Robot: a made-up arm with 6 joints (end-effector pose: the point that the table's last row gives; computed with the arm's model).
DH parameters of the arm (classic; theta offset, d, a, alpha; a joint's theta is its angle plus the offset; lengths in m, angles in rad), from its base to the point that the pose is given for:
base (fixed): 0 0.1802 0 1.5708
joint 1: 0 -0.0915 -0.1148 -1.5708
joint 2: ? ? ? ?
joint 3: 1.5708 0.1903 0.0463 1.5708
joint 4: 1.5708 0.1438 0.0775 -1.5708
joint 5: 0 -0.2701 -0.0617 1.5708
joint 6: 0 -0.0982 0.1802 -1.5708
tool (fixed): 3.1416 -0.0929 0 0
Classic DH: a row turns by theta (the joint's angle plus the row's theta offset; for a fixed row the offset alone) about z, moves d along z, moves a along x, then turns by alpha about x.
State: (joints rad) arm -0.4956 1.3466 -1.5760 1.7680 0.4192 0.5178
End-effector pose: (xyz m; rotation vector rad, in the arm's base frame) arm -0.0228 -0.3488 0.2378 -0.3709 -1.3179 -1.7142
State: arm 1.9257 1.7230 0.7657 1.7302 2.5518 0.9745
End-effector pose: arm 0.1650 -0.2858 0.1195 -1.7489 1.8876 0.3821
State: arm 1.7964 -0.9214 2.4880 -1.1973 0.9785 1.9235
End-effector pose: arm 0.0533 0.1123 -0.0962 -0.9615 1.5134 -2.0280
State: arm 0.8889 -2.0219 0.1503 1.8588 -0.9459 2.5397
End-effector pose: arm -0.0893 0.3383 0.2155 -1.2919 -1.1356 -1.0825
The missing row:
joint 2: 1.5708 0.0439 0.0044 -1.5708
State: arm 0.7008 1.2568 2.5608 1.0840 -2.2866 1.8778
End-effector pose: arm -0.0074 -0.2591 0.0194 1.3290 -1.7654 -0.3350
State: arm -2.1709 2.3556 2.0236 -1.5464 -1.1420 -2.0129
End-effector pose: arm 0.2746 0.2825 0.2444 1.1648 -1.6542 -2.3610
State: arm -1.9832 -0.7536 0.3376 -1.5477 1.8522 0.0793
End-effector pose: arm 0.0079 0.0200 0.1370 -0.0586 1.1200 2.1889
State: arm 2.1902 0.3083 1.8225 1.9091 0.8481 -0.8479
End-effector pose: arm 0.4858 -0.0204 -0.3852 -0.0567 -1.4092 -1.0558
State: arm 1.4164 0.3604 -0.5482 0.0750 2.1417 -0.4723
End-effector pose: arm 0.2213 0.3841 -0.2846 -0.7453 -1.0771 2.8122
